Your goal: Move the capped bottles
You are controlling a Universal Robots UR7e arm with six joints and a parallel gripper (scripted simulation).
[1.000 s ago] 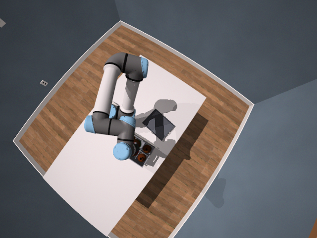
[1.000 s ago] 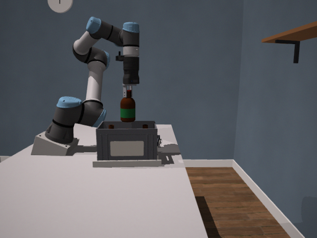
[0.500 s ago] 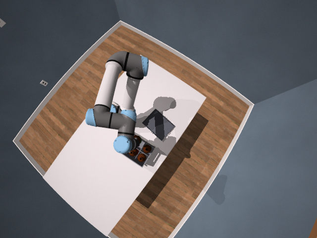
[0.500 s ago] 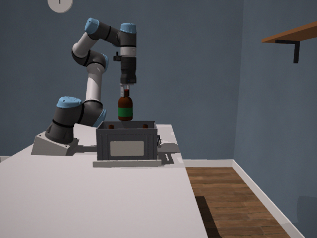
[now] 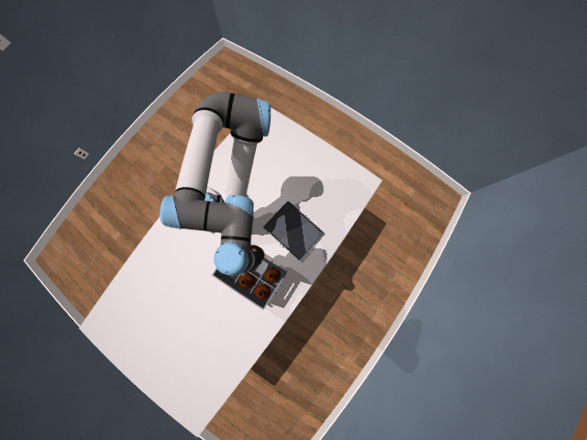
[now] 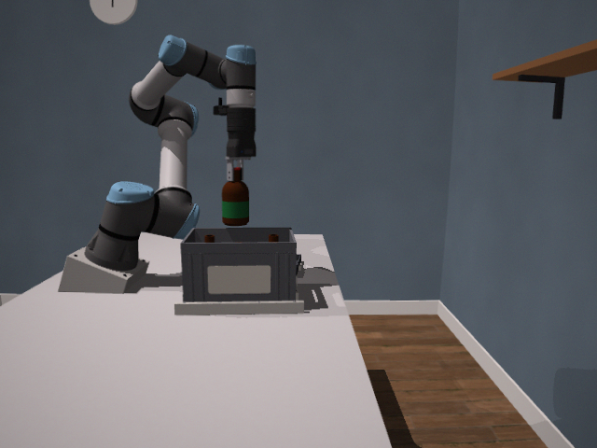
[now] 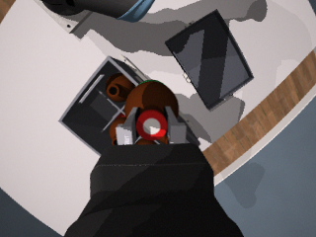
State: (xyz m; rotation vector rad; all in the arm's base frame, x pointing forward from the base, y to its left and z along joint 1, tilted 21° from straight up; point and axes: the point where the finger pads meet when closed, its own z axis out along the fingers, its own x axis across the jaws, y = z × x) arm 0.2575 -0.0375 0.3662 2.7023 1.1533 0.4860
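My hand is 60 mm above the capped bottle. From my hand the other things lie so: dark grey crate: 20 mm ahead, 90 mm to the right, 240 mm below; flat tray: 70 mm ahead, 200 mm to the left, 310 mm below.
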